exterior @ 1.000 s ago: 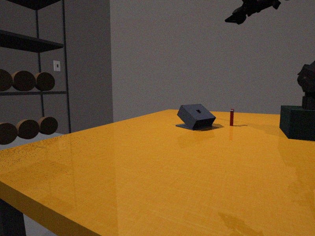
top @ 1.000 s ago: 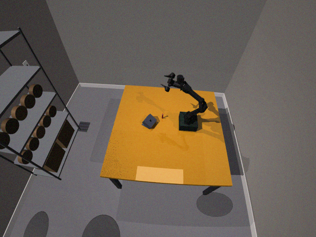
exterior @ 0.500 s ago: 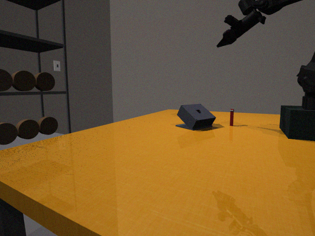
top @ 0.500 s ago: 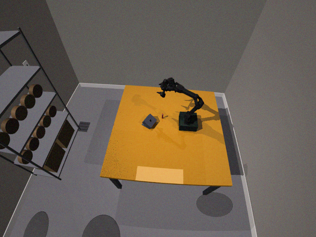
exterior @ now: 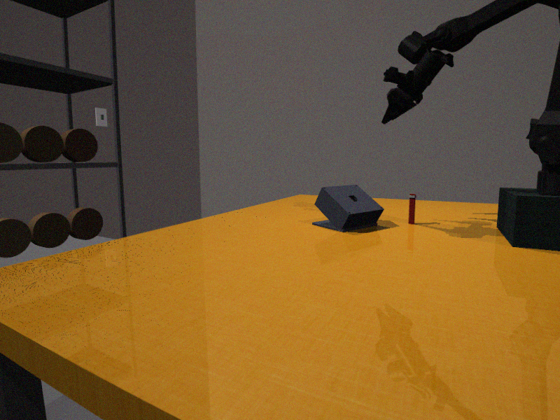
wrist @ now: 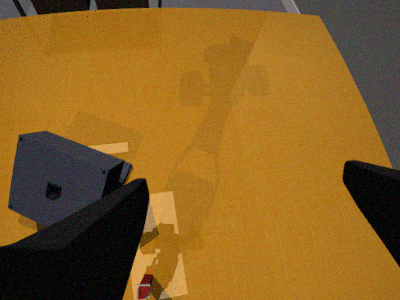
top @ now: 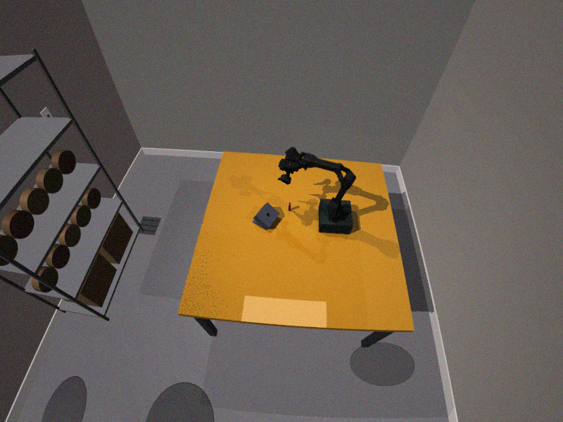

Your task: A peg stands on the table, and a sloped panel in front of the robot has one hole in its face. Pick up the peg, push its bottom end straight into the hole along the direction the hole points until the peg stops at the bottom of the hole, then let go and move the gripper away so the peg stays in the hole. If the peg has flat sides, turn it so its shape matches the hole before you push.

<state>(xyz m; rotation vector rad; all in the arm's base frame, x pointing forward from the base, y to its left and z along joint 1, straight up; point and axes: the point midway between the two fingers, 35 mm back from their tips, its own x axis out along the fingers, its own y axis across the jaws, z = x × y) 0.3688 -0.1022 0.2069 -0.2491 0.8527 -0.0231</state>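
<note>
My gripper tip is now 230 mm above the red peg, 90 mm past it and 60 mm to the right of it. From my gripper tip the other things lie so: sloped panel (230 mm below, 180 mm to the left, 30 mm ahead).
</note>
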